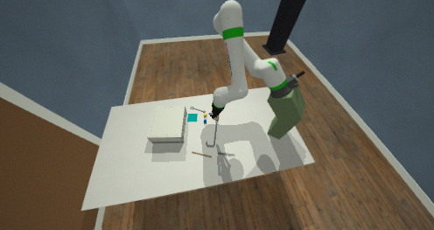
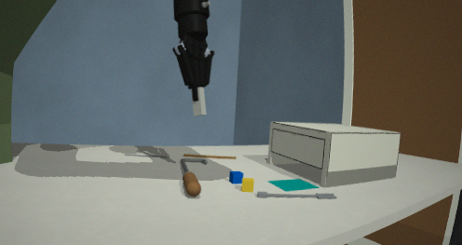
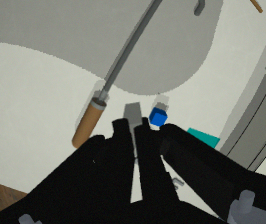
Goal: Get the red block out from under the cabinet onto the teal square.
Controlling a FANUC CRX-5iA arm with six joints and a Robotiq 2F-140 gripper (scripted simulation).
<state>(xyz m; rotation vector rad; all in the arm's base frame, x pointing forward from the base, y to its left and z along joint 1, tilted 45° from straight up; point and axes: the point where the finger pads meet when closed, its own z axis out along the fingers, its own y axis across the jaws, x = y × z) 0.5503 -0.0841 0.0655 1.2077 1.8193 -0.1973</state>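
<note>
The yellow cube is 17 cm below my hand, 15 cm to the right of it and 4 cm ahead of it. From my hand the other things lie so: teal square (19 cm below, 17 cm to the right, 17 cm ahead); blue block (17 cm below, 8 cm to the right, 6 cm ahead); hooked tool (17 cm below, 2 cm ahead).
</note>
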